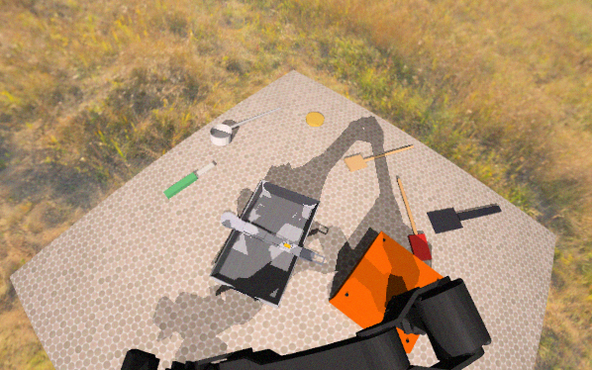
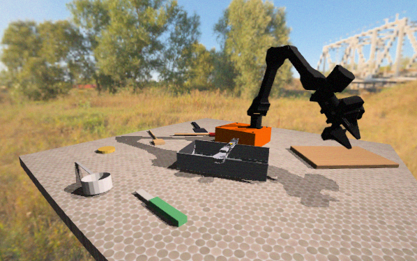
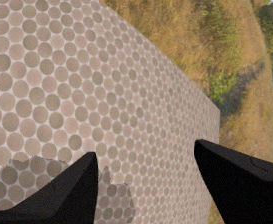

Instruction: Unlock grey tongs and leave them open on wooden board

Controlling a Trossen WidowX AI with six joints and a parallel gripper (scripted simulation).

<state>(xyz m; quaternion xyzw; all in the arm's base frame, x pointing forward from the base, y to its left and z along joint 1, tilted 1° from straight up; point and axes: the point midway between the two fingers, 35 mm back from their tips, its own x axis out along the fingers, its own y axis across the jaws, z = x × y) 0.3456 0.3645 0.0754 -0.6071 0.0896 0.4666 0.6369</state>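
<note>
My gripper tip is 390 mm to the left of the roasting tin and 110 mm above it. Also, from my gripper tip: green-handled tool (430 mm to the right, 330 mm ahead, 130 mm below); then wooden board (310 mm behind, 130 mm below, 20 mm to the left); then white object (680 mm behind, 120 mm below, 40 mm to the left).
</note>
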